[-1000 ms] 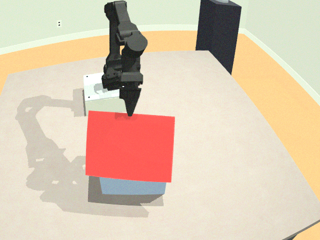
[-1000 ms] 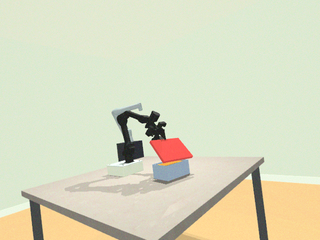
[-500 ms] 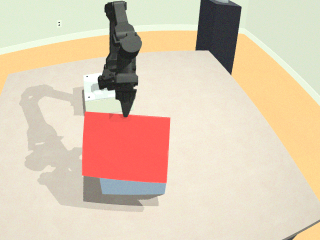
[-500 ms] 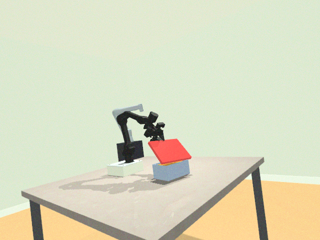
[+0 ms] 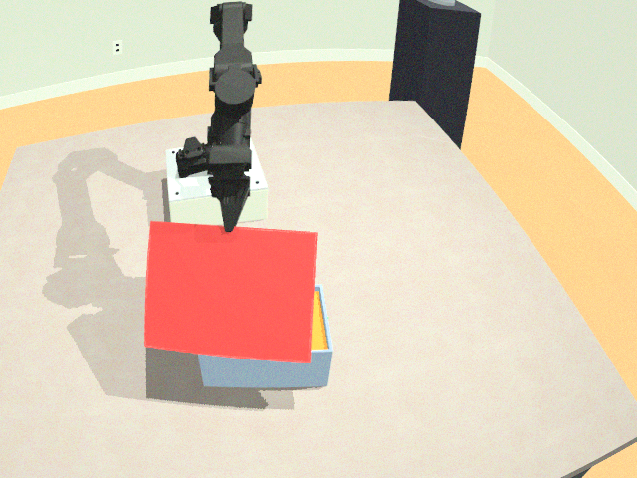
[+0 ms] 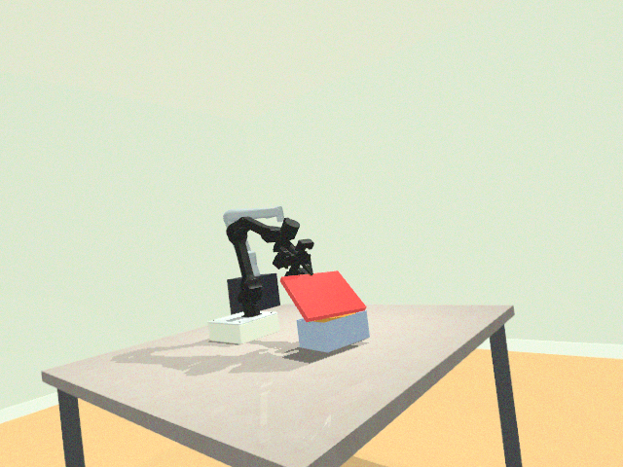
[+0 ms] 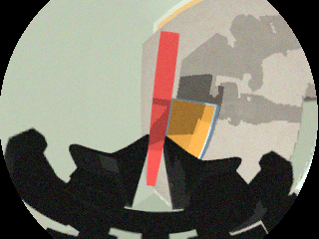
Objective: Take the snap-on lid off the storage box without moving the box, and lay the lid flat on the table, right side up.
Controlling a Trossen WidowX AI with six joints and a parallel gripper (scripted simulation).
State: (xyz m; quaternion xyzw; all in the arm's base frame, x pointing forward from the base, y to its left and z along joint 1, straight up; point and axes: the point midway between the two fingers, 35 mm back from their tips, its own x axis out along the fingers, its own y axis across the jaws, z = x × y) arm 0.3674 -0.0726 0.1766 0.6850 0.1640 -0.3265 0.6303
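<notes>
My gripper tip is 60 mm short of the red lid, 50 mm above it and 20 mm to the left of it. The rest, counted from my gripper tip: storage box (180 mm below, 40 mm to the left, 40 mm ahead).
</notes>
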